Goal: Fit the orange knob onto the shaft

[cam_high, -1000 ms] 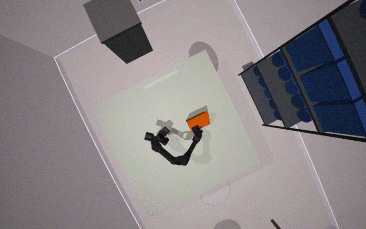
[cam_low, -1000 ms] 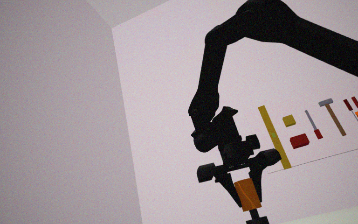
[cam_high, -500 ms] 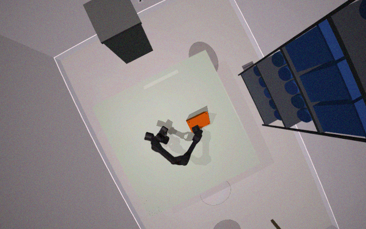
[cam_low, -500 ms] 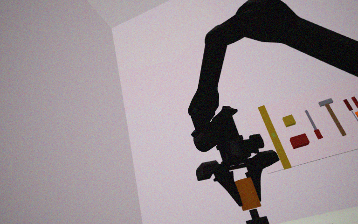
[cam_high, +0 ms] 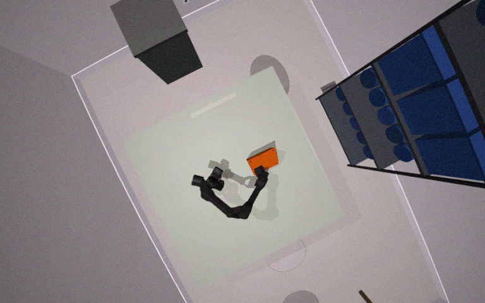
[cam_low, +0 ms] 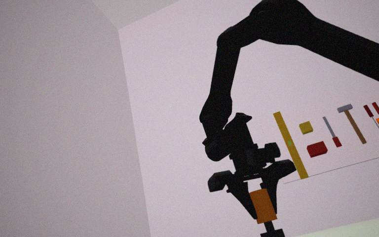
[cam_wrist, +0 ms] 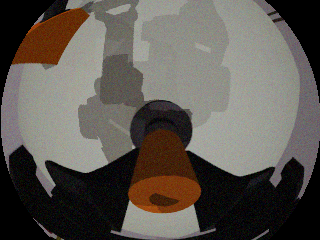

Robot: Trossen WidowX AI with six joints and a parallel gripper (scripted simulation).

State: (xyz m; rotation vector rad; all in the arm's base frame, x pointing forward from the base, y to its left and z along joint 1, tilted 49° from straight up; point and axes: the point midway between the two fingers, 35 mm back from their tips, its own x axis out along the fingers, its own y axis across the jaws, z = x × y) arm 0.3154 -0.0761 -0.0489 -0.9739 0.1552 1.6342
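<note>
Now: the orange knob 2 cm above my gripper tip. Round my gripper tip: dark round pedestal: 4 cm below.
</note>
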